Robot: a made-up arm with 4 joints.
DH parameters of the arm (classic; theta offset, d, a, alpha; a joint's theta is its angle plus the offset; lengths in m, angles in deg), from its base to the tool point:
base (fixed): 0 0.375 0.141 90
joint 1: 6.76 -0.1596 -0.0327 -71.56
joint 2: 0 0.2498 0.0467 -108.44
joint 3: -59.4 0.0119 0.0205 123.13
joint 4: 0 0.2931 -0.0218 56.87
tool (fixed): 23.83 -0.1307 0 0
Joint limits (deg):
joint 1: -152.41..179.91
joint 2: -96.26..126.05
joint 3: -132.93..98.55
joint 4: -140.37..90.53
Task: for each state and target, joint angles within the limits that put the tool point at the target. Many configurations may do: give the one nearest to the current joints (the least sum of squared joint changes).
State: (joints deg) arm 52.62 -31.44 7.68 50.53
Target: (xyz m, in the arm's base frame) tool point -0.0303 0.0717 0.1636
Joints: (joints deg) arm 81.54 -23.03 -33.60 57.03
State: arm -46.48 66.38 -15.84 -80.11
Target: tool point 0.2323 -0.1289 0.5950
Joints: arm -39.91 73.25 -48.81 -72.70
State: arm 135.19 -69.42 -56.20 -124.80
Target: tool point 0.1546 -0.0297 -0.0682
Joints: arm 158.28 -45.08 -2.89 -135.15
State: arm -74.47 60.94 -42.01 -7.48
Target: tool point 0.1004 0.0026 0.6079
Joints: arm -51.27 21.28 -51.48 -5.70
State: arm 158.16 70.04 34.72 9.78
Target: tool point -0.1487 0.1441 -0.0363
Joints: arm 130.69 81.74 66.11 -33.33
